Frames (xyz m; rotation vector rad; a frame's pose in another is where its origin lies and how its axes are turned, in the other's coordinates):
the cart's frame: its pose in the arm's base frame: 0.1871 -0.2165 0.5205 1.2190 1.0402 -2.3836
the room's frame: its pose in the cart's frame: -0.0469 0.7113 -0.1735 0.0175 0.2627 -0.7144
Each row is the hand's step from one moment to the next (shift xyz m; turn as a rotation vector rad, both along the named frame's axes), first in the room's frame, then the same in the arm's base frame.
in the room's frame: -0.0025 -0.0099 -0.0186 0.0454 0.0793 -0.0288
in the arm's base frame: 0.0155 0.0135 0.0053 -0.0031 0.0139 -0.0947
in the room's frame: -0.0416 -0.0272 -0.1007 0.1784 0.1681 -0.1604
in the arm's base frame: 0.1030 0.0423 0.0149 0.0180 0.1442 -0.2544
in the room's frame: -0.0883 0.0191 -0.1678 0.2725 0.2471 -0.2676
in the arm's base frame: 0.1864 0.0297 -0.0265 0.0446 0.2377 -0.3853
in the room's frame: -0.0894 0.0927 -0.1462 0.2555 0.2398 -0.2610
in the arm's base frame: 0.1736 -0.0154 -0.0872 0.0500 0.2253 -0.3710
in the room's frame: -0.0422 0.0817 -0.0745 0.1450 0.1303 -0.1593
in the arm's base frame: 0.0878 -0.0204 -0.0767 0.0367 0.1369 -0.2081
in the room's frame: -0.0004 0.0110 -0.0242 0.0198 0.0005 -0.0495
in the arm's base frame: 0.0194 0.0092 -0.0157 0.0257 0.0424 -0.0196
